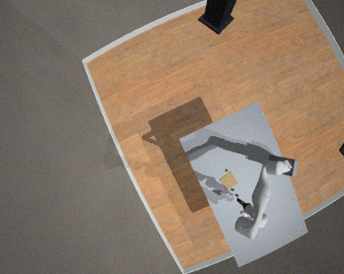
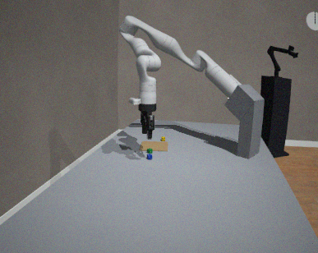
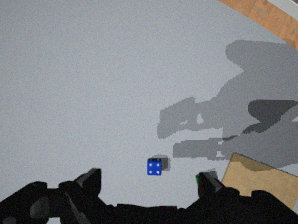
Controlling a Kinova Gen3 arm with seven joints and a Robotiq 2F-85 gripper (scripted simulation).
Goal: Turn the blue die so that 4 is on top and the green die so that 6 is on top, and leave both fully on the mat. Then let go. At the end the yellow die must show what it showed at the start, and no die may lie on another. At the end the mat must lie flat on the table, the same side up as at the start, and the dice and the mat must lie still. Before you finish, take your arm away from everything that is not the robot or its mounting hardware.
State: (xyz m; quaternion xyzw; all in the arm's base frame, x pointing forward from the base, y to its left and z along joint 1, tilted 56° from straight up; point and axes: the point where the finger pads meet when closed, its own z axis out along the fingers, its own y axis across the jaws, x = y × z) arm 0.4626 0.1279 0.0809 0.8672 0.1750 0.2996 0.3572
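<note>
Now: the blue die 1 cm behind my hand and 10 cm below it. The rest, counted from my hand: green die 2 cm behind, 8 cm to the right, 10 cm below; then tan mat 6 cm behind, 17 cm to the right, 11 cm below; then yellow die 13 cm behind, 26 cm to the right, 10 cm below.
</note>
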